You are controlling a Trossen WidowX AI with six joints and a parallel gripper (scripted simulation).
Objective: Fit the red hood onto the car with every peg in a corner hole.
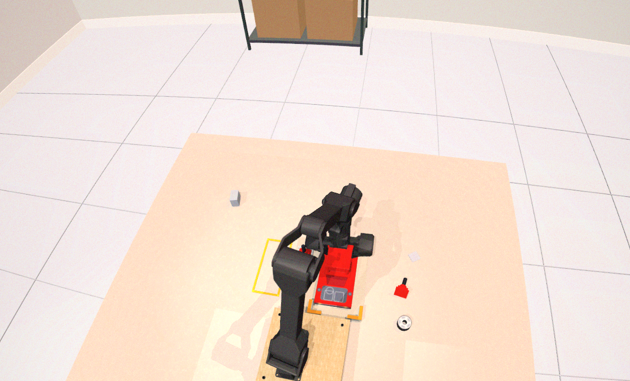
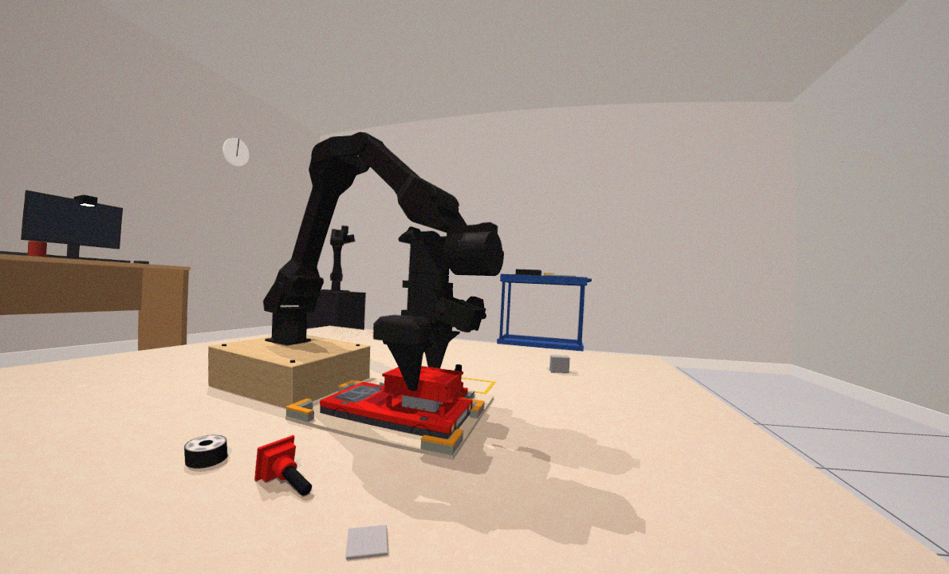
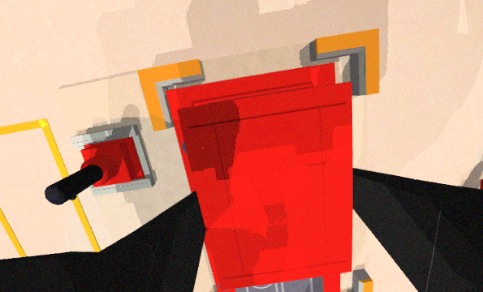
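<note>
The grey engine block lies 30 mm below my gripper tip and 10 mm to the left of it. Also, from my gripper tip: orange-cornered jig (50 mm below, 40 mm behind, 10 mm to the left); red hood (10 mm above); small grey plate (230 mm to the right, 60 mm below, 60 mm ahead).
</note>
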